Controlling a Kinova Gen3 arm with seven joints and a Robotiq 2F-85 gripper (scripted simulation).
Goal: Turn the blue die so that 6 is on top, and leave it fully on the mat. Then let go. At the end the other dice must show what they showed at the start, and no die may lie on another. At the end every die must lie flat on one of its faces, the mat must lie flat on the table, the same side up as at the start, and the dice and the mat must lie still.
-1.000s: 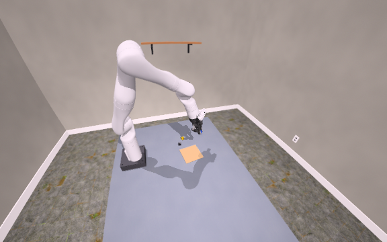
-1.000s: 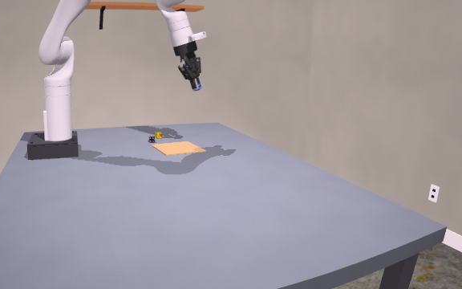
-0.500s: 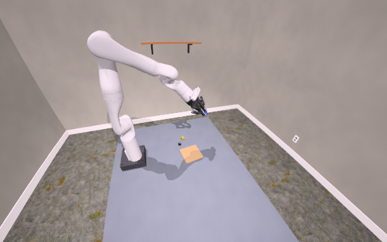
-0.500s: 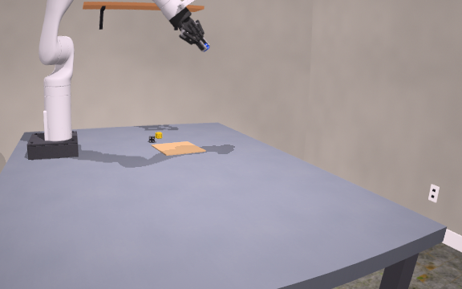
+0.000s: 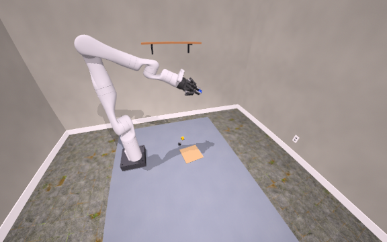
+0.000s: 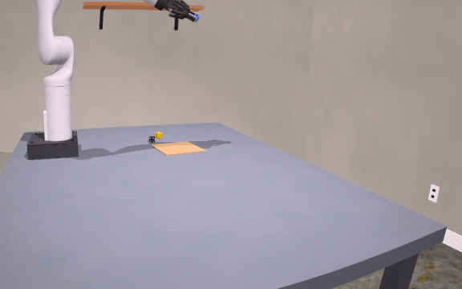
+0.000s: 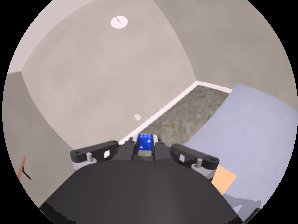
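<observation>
The mat is 6 cm behind my hand, 11 cm to the right of it and 46 cm below it. Also, from my hand: black die 13 cm behind, 45 cm below; then yellow die 10 cm behind, 6 cm to the left, 45 cm below; then blue die 1 cm ahead, 1 cm below.
</observation>
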